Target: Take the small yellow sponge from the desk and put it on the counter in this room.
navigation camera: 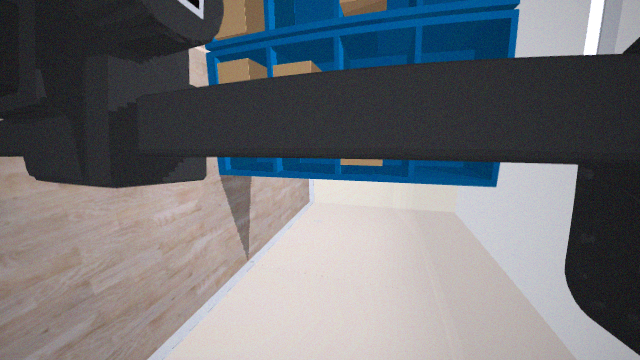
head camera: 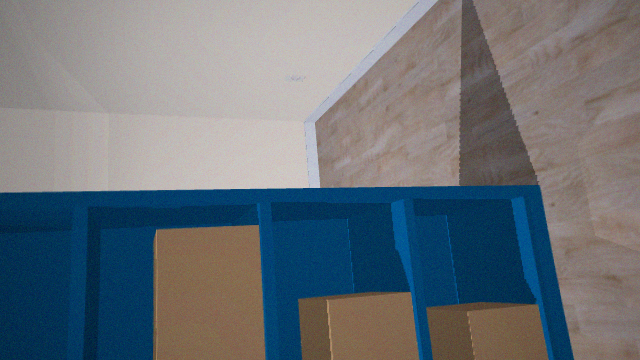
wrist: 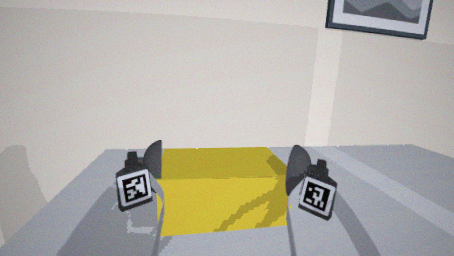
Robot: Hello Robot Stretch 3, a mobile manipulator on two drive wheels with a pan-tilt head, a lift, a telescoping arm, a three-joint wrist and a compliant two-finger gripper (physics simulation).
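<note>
The small yellow sponge point(wrist: 215, 200) sits between the two fingertips in the wrist view, with a fingertip against each side. My gripper point(wrist: 229, 159) is shut on it. Below and behind the sponge is the light grey desk top point(wrist: 400, 160); the sponge appears above it, but the gap is hard to judge. The fingers and sponge do not show in the head or navigation views. No counter can be made out in these views.
A blue shelf unit point(head camera: 325, 194) point(navigation camera: 360, 178) holds brown boxes point(head camera: 210, 295) point(navigation camera: 240, 72). My black arm point(navigation camera: 350, 115) crosses the navigation view in front of it. Wooden floor point(head camera: 600, 200) point(navigation camera: 100, 250) lies beside the shelf. A framed picture point(wrist: 380, 17) hangs on the wall behind the desk.
</note>
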